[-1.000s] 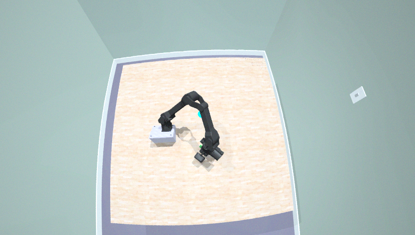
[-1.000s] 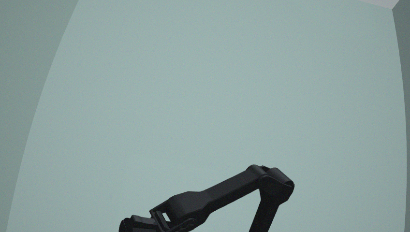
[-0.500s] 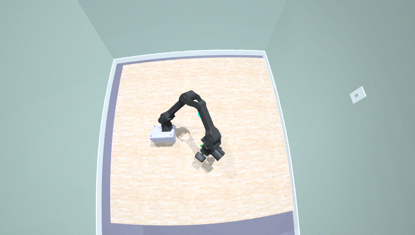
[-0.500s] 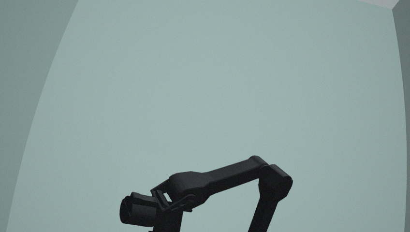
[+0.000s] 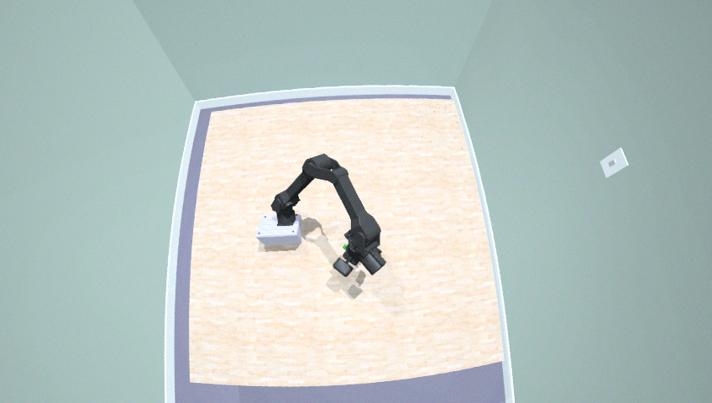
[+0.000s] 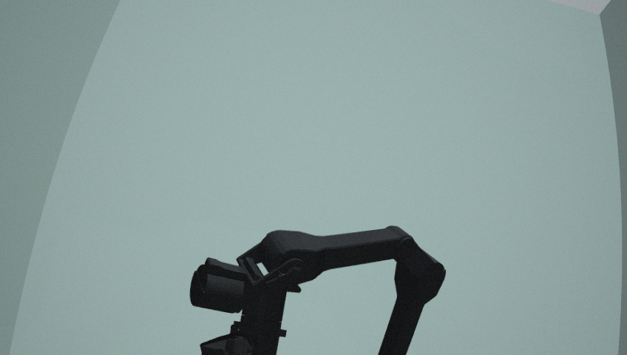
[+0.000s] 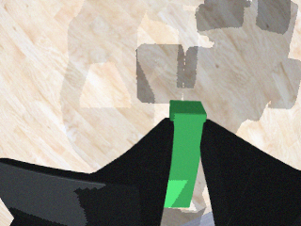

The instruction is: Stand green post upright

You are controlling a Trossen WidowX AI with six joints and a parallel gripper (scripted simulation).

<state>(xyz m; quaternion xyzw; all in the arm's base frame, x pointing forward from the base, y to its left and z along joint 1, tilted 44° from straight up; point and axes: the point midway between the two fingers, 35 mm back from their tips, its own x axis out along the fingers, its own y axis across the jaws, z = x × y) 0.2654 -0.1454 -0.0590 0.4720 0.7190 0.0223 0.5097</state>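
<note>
Now: gripper tip 2 cm past the cyan circle, 28 cm to the right of it and 10 cm above it. Round my gripper tip: green post: 2 cm behind, 1 cm to the left.
</note>
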